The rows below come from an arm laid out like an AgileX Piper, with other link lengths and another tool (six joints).
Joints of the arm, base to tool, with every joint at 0 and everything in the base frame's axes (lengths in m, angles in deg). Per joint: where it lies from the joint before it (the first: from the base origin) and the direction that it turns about. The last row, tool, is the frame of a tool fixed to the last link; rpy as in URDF.
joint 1: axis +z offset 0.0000 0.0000 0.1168
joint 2: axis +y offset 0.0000 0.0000 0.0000
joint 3: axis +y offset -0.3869 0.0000 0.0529
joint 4: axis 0.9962 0 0.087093 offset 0.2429 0.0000 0.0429
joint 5: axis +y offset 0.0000 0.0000 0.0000
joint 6: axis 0.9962 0 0.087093 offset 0.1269 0.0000 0.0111
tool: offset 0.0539 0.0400 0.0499 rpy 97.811 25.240 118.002
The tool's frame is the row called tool.
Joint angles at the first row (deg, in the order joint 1, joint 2, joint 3, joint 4, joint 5, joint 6):
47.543, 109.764, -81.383, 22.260, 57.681, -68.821
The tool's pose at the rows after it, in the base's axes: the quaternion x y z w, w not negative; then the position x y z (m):
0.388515 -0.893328 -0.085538 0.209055 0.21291 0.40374 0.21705
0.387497 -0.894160 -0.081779 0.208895 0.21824 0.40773 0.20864
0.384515 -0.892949 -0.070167 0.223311 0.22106 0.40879 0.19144
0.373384 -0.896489 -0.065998 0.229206 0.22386 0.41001 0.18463
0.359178 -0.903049 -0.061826 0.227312 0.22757 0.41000 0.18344
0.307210 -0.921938 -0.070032 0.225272 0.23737 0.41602 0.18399
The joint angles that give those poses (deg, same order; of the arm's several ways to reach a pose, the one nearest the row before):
47.924, 111.440, -81.885, 21.005, 57.023, -68.947
47.910, 112.791, -82.508, 20.641, 56.431, -68.946
47.910, 114.861, -82.523, 20.053, 56.431, -68.841
47.909, 115.679, -82.621, 19.461, 56.317, -67.389
47.909, 115.678, -82.733, 18.235, 56.090, -65.133
47.909, 115.678, -83.077, 16.921, 55.052, -58.125

